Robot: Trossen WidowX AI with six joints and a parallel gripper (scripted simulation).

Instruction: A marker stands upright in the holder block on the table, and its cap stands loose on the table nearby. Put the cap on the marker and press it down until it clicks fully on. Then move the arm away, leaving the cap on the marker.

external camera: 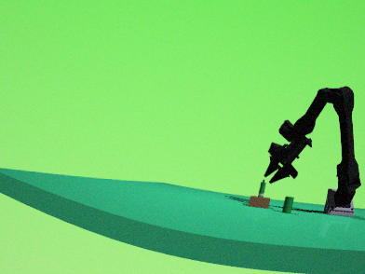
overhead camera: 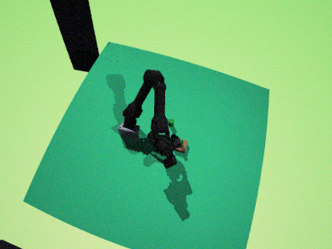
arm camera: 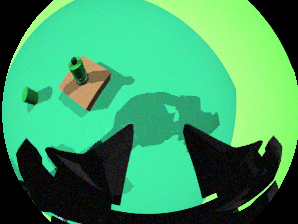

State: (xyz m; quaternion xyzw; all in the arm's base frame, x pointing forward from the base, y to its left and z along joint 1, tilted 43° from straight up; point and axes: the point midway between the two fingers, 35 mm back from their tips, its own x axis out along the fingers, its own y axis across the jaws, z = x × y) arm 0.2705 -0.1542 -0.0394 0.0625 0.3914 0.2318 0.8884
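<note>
My gripper tip is 20 mm short of the brown holder block, 120 mm to the right of it and 80 mm above it.
</note>
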